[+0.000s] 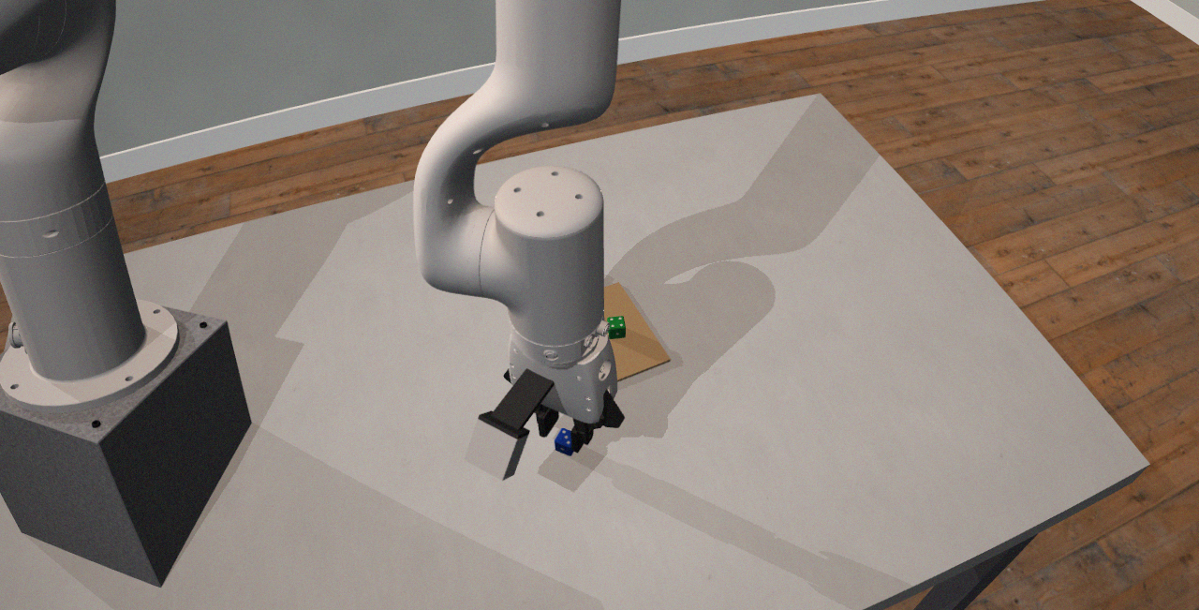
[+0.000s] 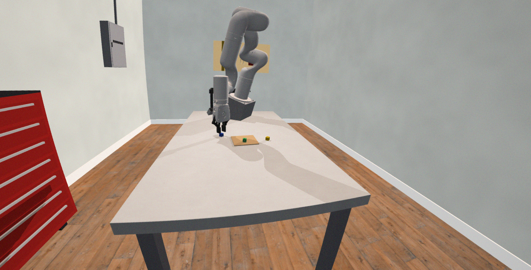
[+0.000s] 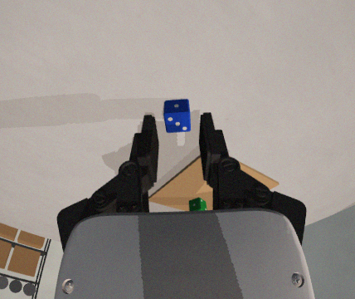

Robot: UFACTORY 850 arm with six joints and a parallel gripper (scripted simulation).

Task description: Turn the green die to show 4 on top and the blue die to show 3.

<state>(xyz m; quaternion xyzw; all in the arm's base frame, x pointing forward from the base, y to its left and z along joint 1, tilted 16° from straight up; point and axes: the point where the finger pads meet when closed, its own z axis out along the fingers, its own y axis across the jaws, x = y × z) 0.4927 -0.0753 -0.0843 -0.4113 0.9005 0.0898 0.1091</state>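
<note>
Right now my hand is 40 mm above the blue die. From my hand the other things lie so: tan mat 140 mm to the left, 60 mm ahead, 40 mm below; yellow die 280 mm to the left, 50 mm ahead, 40 mm below; green die 140 mm to the left, 90 mm ahead, 30 mm below.
</note>
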